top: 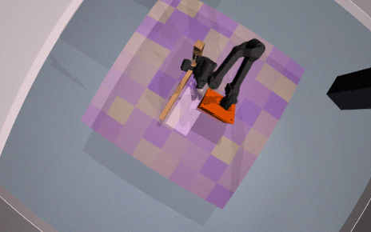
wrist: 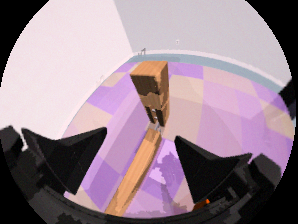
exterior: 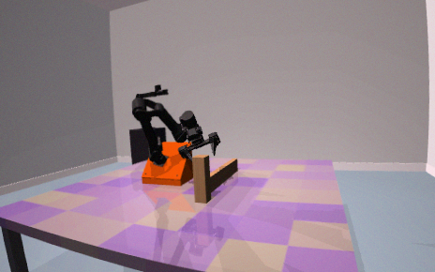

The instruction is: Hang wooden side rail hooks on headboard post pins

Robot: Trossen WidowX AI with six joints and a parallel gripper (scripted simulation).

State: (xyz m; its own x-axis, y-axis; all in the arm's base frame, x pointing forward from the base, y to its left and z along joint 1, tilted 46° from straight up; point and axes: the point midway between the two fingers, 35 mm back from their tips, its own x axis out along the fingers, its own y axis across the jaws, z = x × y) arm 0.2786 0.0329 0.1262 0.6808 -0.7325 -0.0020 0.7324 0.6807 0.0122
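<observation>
My gripper tip is 9 cm to the left of the wooden headboard post, 6 cm above it and 4 cm short of it.
</observation>
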